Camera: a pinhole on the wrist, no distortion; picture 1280 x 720 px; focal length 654.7 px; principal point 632.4 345.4 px. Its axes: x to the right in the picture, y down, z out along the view. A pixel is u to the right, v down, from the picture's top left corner.
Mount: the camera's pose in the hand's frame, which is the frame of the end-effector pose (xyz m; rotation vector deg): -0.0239 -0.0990 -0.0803 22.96 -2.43 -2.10
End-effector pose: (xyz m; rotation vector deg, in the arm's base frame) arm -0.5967 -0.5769 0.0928 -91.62 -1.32 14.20
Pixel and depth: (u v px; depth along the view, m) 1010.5 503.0 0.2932
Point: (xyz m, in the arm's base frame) -0.4841 -0.3279 0.2225
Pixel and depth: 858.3 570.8 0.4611
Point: -0.5345 -0.1457 0.2044
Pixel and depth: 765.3 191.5 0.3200
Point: -0.5653 -0.3750 0.3776
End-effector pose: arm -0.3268 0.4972 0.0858 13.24 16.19 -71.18
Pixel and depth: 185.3 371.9 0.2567
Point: -0.5489 0.5804 0.2979
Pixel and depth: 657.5 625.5 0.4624
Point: -0.3905 0.3509 0.4902
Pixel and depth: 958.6 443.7 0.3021
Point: -0.4472 0.2690 0.2522
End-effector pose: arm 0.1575 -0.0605 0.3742 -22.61 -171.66 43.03
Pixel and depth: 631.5 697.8 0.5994
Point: 0.1402 -0.3768 -0.1352
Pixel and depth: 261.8 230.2 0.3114
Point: 0.2889 -0.4209 0.3466
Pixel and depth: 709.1 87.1 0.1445
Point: 0.1204 -0.2561 0.4449
